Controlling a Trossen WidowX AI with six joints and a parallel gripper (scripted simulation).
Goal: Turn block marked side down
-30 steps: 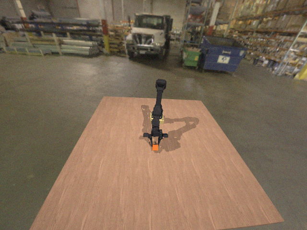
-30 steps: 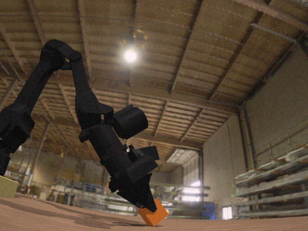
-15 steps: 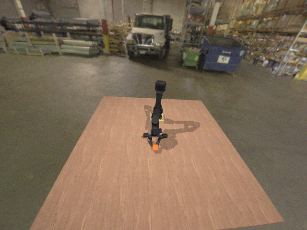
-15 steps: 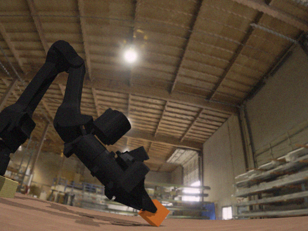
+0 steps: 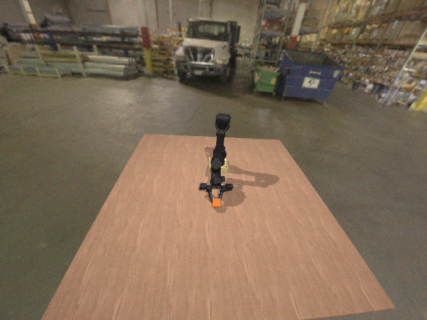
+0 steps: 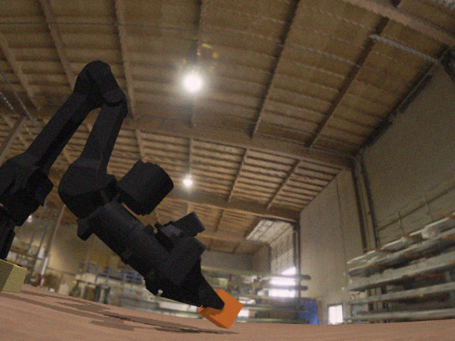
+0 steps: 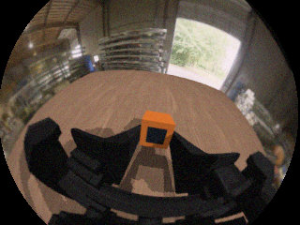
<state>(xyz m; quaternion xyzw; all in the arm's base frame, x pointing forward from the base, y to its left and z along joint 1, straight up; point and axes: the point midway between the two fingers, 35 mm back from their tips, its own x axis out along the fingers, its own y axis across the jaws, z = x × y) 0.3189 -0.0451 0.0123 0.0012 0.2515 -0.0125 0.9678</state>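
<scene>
Now: gripper tip right at the orange block.
</scene>
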